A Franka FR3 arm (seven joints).
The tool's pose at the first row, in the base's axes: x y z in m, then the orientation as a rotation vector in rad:
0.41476 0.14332 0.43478 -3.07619 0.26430 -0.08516
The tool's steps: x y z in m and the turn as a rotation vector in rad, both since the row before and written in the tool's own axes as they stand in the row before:
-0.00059 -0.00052 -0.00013 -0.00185 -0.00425 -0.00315
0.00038 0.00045 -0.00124 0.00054 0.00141 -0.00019
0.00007 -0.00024 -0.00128 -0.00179 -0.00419 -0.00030
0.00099 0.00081 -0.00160 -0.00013 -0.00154 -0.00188
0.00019 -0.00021 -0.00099 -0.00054 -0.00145 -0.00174
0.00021 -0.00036 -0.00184 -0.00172 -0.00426 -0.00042
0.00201 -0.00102 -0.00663 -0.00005 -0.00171 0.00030
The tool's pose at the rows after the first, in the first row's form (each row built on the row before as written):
0.41426 0.14393 0.43491 -3.07835 0.25949 -0.07855
0.41449 0.14336 0.43614 -3.07790 0.25920 -0.08079
0.41453 0.14352 0.43743 -3.07955 0.25876 -0.07415
0.41529 0.14248 0.43903 -3.07990 0.25581 -0.07184
0.41546 0.14261 0.44004 -3.08063 0.25313 -0.06962
0.41564 0.14285 0.44190 -3.08221 0.25249 -0.06288
0.41749 0.14323 0.44864 -3.08213 0.25288 -0.06023

